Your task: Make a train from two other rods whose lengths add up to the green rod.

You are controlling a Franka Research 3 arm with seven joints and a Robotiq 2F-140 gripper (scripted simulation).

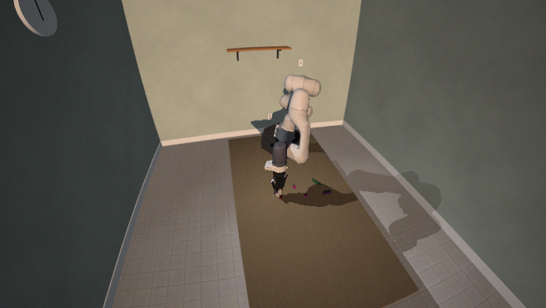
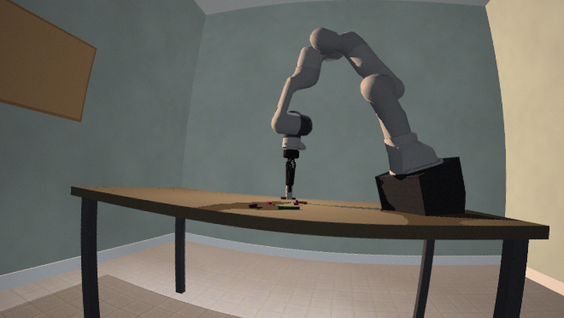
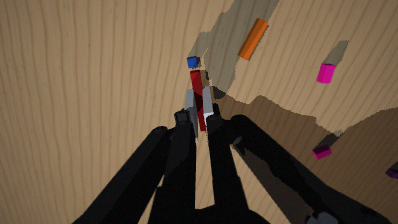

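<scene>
Now: hand 30 mm above the red rod. Also, from my hand: orange rod (80 mm behind, 40 mm below, 20 mm to the left); blue rod (40 mm below, 30 mm behind, 20 mm to the right); green rod (300 mm to the left, 120 mm behind, 40 mm below).
</scene>
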